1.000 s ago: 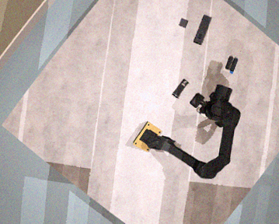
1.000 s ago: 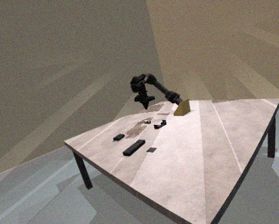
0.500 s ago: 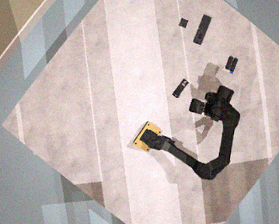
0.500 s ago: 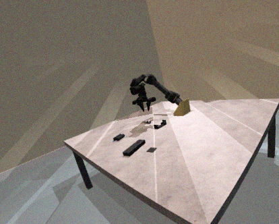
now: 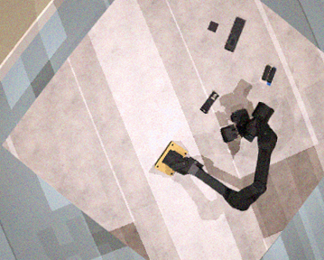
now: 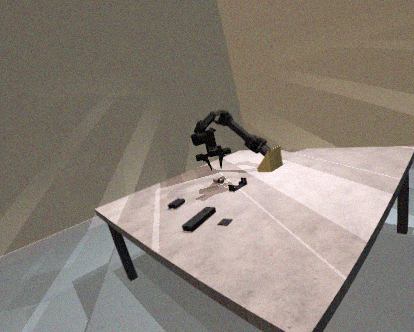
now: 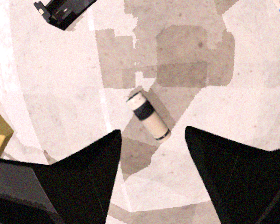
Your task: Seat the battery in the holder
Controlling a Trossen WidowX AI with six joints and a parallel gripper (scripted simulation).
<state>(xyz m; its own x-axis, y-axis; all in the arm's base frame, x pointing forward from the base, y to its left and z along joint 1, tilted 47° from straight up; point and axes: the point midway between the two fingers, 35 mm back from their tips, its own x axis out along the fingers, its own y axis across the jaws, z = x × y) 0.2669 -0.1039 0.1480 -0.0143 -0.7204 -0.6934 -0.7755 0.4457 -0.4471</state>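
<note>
The battery lies 7 cm below my gripper tip, 1 cm to the right of it and 1 cm behind it. Round my gripper tip: long black bar (37 cm ahead, 23 cm to the left, 6 cm below).
</note>
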